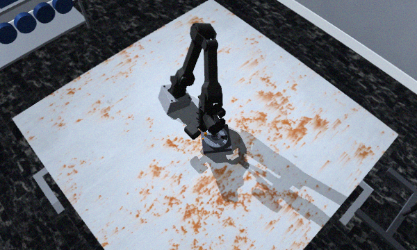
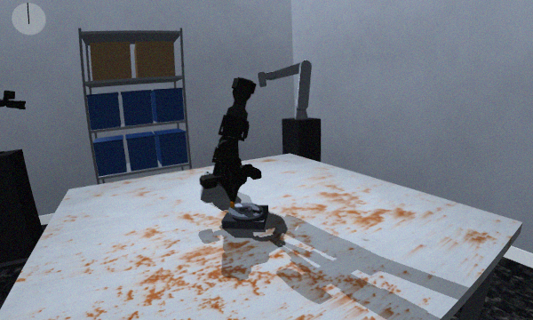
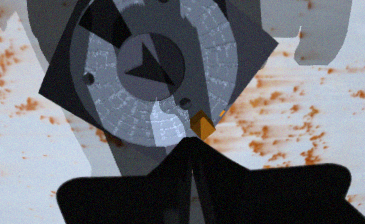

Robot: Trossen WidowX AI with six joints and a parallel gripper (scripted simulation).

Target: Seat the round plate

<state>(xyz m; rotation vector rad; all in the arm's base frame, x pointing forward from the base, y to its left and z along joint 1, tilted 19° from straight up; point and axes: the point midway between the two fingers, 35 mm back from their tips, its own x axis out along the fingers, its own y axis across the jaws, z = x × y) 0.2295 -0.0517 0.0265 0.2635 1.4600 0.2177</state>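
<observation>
Right now the raised central hub is 5 cm below my hand, 5 cm ahead of it and 2 cm to the left of it. Also, from my hand: dark square base 7 cm below, 5 cm ahead, 2 cm to the left.
</observation>
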